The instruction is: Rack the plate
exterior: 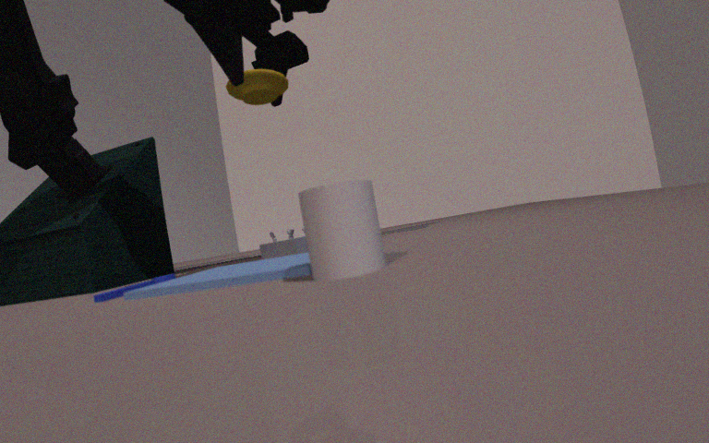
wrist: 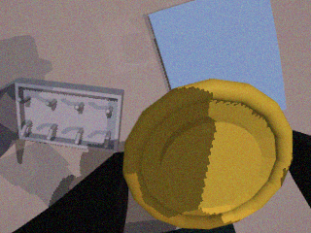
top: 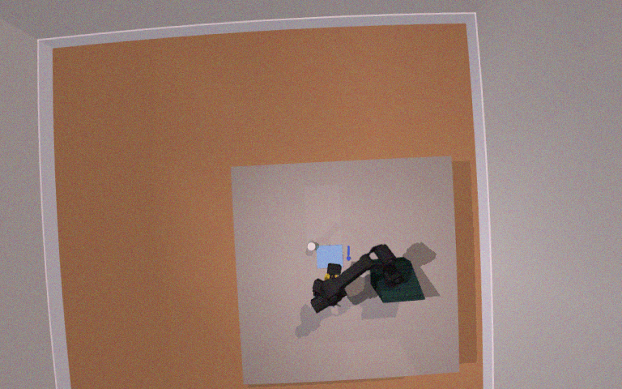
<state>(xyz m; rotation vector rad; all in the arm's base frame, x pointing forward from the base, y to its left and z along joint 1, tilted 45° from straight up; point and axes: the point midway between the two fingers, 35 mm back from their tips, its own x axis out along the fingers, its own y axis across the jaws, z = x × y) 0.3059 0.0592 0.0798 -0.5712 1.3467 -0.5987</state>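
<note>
The grey dish rack lies 16 cm below my gripper tip, 13 cm to the left of it and 3 cm behind it. Round my gripper tip: yellow plate 1 cm above; then white cylinder 16 cm below, 12 cm to the right, 10 cm ahead; then light blue mat 18 cm below, 6 cm to the right, 1 cm behind.
</note>
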